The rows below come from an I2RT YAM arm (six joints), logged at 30 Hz.
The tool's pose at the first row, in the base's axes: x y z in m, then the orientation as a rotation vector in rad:
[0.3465, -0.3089, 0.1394, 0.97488, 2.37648, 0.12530]
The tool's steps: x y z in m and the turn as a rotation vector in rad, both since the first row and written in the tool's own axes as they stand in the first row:
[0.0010, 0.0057, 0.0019, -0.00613, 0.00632, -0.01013]
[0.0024, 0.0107, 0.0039, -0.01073, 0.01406, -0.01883]
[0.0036, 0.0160, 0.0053, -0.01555, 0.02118, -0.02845]
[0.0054, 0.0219, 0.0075, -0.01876, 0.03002, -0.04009]
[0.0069, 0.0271, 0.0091, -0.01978, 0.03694, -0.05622]
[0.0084, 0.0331, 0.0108, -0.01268, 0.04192, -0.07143]
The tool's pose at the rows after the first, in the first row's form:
[0.3505, -0.3043, 0.1390, 0.96082, 2.38512, 0.13194]
[0.3538, -0.2999, 0.1381, 0.94936, 2.39476, 0.13807]
[0.3571, -0.2954, 0.1379, 0.93653, 2.40413, 0.14379]
[0.3609, -0.2902, 0.1369, 0.92218, 2.41637, 0.14775]
[0.3641, -0.2856, 0.1364, 0.90305, 2.42939, 0.14642]
[0.3679, -0.2804, 0.1360, 0.88845, 2.44255, 0.13480]

